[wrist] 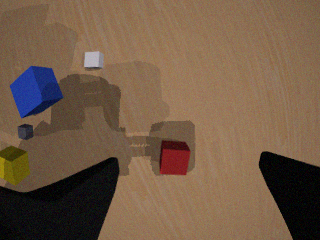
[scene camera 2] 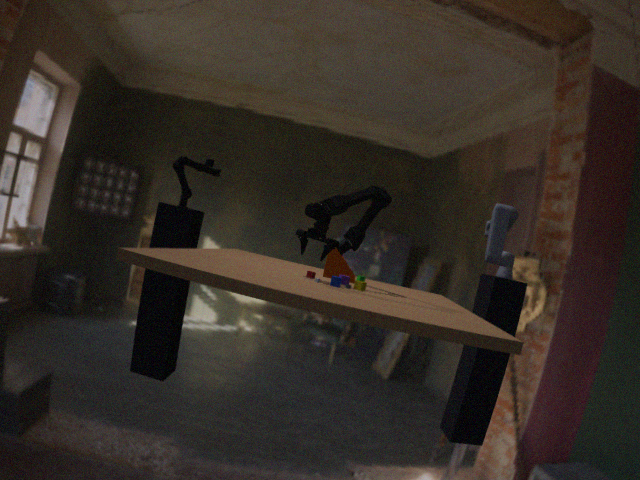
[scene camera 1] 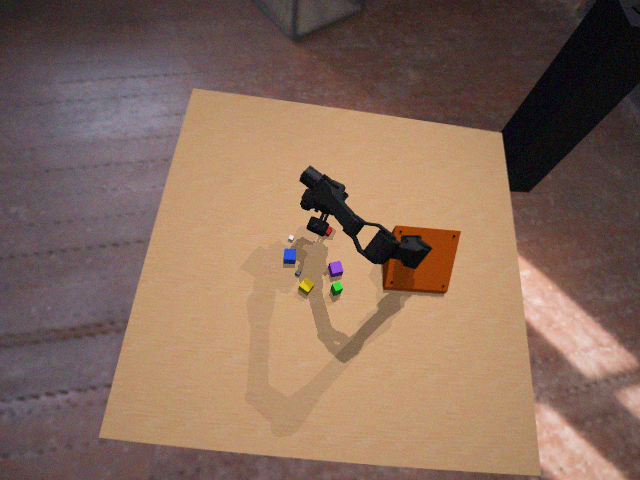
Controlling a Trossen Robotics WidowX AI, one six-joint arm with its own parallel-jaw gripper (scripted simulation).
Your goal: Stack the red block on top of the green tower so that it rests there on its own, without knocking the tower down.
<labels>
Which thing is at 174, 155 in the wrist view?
A red block.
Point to a blue block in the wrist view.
36, 89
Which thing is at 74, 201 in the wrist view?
My gripper.
</labels>
